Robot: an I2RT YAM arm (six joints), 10 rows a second.
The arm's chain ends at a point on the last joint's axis. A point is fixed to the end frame.
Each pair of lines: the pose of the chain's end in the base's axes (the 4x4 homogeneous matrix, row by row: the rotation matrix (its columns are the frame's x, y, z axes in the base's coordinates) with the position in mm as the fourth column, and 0 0 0 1 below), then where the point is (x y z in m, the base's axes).
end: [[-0.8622, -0.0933, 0.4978, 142.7], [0.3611, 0.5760, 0.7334, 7.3], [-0.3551, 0.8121, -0.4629, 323.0], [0, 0, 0, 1]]
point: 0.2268 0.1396 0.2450
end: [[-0.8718, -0.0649, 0.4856, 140.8], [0.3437, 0.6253, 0.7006, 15.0], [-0.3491, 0.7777, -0.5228, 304.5], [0, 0, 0, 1]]
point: 0.2228 0.1418 0.2159
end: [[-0.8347, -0.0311, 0.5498, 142.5], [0.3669, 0.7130, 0.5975, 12.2], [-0.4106, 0.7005, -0.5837, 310.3], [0, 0, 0, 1]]
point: 0.2361 0.1214 0.2104
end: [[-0.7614, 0.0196, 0.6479, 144.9], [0.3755, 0.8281, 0.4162, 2.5], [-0.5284, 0.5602, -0.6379, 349.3], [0, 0, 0, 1]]
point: 0.2561 0.0806 0.2389
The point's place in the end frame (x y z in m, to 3 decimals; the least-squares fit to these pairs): 0.003 0.005 0.175
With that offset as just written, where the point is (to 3 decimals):
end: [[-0.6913, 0.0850, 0.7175, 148.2], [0.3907, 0.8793, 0.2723, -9.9], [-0.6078, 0.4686, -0.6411, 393.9], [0, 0, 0, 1]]
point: 0.272 0.043 0.282
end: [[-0.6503, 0.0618, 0.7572, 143.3], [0.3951, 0.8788, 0.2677, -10.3], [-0.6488, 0.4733, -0.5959, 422.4], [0, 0, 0, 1]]
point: 0.274 0.042 0.319
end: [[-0.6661, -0.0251, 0.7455, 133.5], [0.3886, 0.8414, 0.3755, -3.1], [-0.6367, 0.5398, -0.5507, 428.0], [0, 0, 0, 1]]
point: 0.262 0.068 0.332
